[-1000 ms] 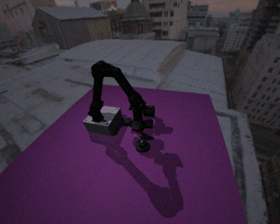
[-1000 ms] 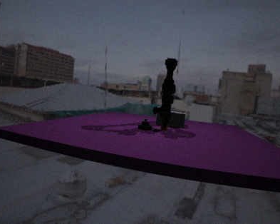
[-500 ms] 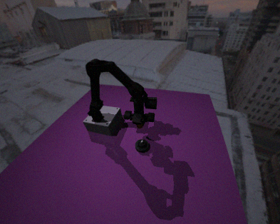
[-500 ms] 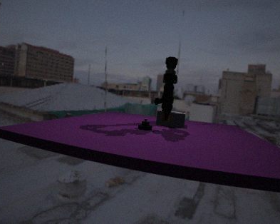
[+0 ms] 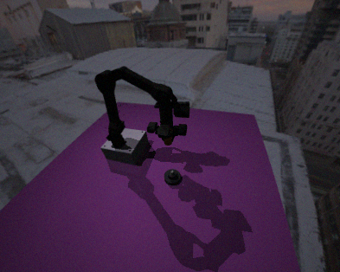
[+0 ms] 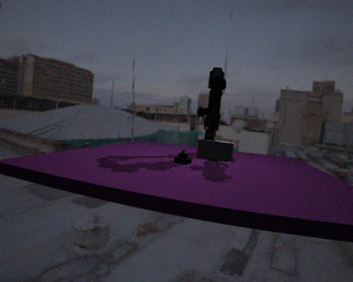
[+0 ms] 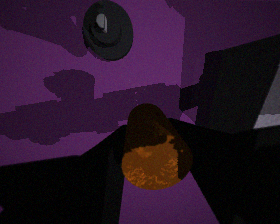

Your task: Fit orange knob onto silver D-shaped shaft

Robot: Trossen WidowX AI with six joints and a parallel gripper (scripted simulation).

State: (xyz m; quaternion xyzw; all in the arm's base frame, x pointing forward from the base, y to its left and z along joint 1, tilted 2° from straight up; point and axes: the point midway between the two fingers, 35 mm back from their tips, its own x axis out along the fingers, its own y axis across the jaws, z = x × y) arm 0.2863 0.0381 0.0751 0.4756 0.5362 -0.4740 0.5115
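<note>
The orange knob is 30 mm above my gripper tip. From my gripper tip the other things lie so: round dark pedestal: 120 mm to the right, 110 mm below, 50 mm ahead.
</note>
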